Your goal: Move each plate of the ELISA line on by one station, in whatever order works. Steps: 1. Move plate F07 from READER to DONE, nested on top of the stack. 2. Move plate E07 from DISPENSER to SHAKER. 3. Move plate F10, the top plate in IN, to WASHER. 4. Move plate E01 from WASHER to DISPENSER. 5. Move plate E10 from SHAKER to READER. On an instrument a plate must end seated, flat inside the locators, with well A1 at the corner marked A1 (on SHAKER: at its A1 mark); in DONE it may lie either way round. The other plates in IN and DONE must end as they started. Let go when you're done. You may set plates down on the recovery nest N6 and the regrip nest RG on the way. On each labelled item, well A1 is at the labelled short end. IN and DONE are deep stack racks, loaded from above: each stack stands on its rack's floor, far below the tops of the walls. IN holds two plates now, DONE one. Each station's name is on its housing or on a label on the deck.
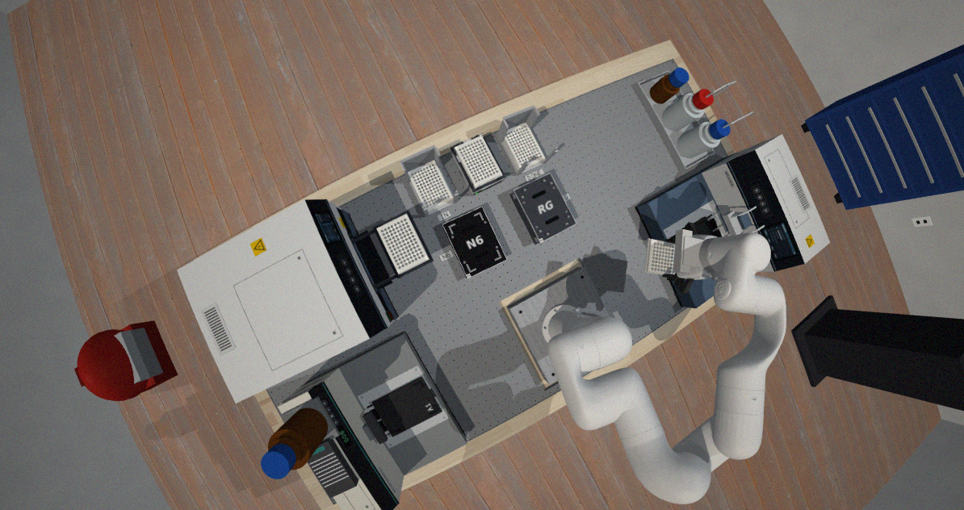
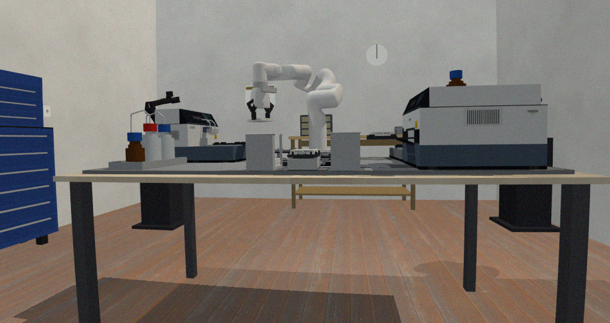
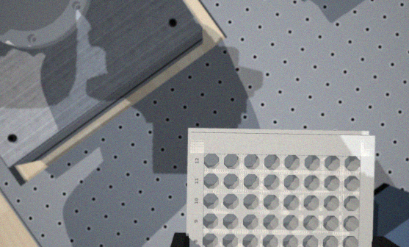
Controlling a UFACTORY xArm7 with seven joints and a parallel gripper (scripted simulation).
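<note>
My gripper is now 270 mm short of the regrip nest RG, 180 mm to the right of it and 170 mm above it. Also, from my hand: washer nest: 190 mm to the right, 130 mm below, 40 mm behind; then blue washer base: 220 mm to the right, 180 mm below, 40 mm behind; then A1 mark: 240 mm to the left, 190 mm ahead, 160 mm below.
</note>
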